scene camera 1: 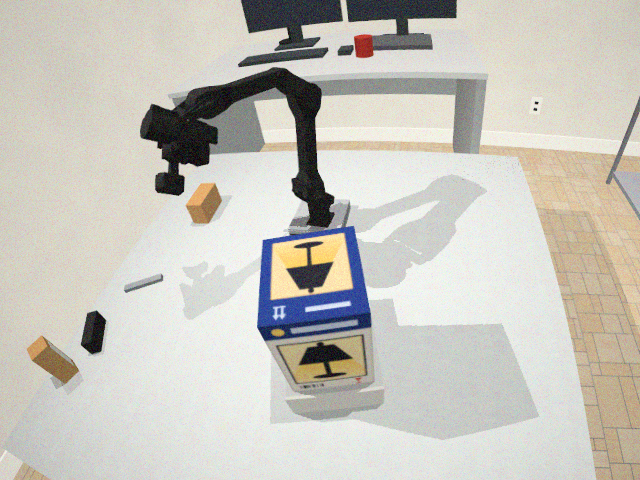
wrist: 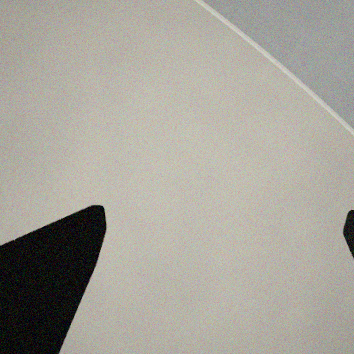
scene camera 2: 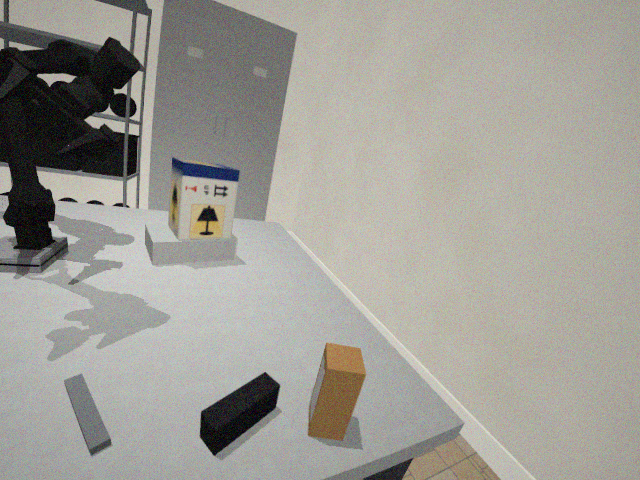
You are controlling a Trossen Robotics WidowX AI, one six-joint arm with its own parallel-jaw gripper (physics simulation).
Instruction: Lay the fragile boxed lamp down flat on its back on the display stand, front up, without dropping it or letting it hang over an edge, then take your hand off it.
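Seen in the pictures: gripper, fingertip midpoint: (scene camera 1: 157, 165) (wrist: 226, 219) (scene camera 2: 25, 131); arm's base at its link origin: (scene camera 1: 320, 219) (scene camera 2: 35, 244).
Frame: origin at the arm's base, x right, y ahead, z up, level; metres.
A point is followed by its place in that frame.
Observation:
The boxed lamp (scene camera 1: 315, 310) @[y 0.456, x -0.201, z 0.266 m] (scene camera 2: 204, 206) @[y 0.411, x -0.093, z 0.142 m] rests on the low pale display stand (scene camera 1: 338, 401) @[y 0.489, x -0.215, z 0.005 m] (scene camera 2: 192, 253) @[y 0.390, x -0.068, z -0.008 m]. Its blue face with a large lamp picture points up. The lamps pictured on its visible sides stand upright. In scene camera 2 it sits toward the stand's right end, with bare stand top at its left. Its base is near the stand's edge in scene camera 1; the far edges are hidden. My gripper (wrist: 226, 219) @[y 0.198, x 0.301, z 0.303 m] is open and empty, raised at the table's left side in scene camera 1, well apart from the box. The box does not show in the wrist view.
One orange block (scene camera 1: 203, 203) @[y 0.027, x 0.395, z 0.033 m] lies below the raised arm (scene camera 1: 305, 129) @[y -0.002, x -0.005, z 0.286 m]. A grey bar (scene camera 1: 143, 283) @[y 0.337, x 0.452, z -0.027 m] (scene camera 2: 87, 414) @[y 0.341, x 0.473, z -0.027 m], a black block (scene camera 1: 93, 332) @[y 0.546, x 0.459, z 0.007 m] (scene camera 2: 239, 413) @[y 0.533, x 0.509, z 0.010 m] and another orange block (scene camera 1: 53, 359) @[y 0.666, x 0.473, z 0.048 m] (scene camera 2: 337, 392) @[y 0.656, x 0.525, z 0.053 m] are near the table's edge. A desk (scene camera 1: 330, 85) stands behind.

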